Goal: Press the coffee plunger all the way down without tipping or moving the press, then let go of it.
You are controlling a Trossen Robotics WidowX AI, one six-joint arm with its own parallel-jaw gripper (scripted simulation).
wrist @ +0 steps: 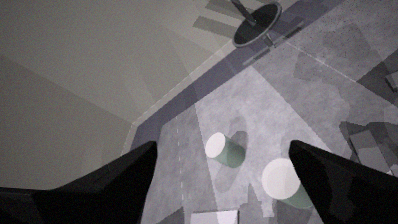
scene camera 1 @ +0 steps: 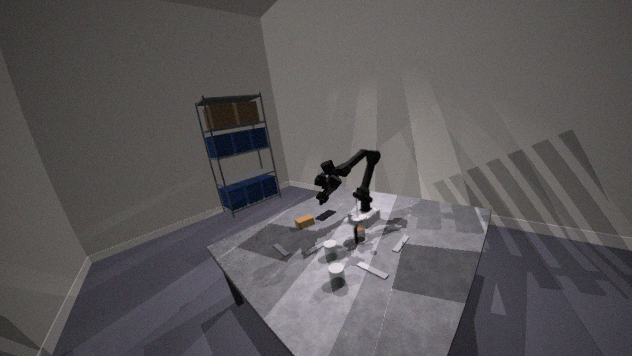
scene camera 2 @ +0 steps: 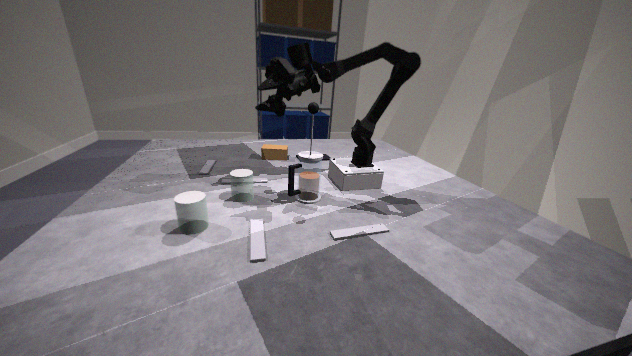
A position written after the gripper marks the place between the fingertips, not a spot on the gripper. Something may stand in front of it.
Note:
The gripper (scene camera 2: pixel 257 99) is open, holding nothing. Further things: a coffee press (scene camera 2: pixel 309 166).
The gripper also shows in the wrist view (wrist: pixel 223 147). The wrist view misses the coffee press: it is out of frame.

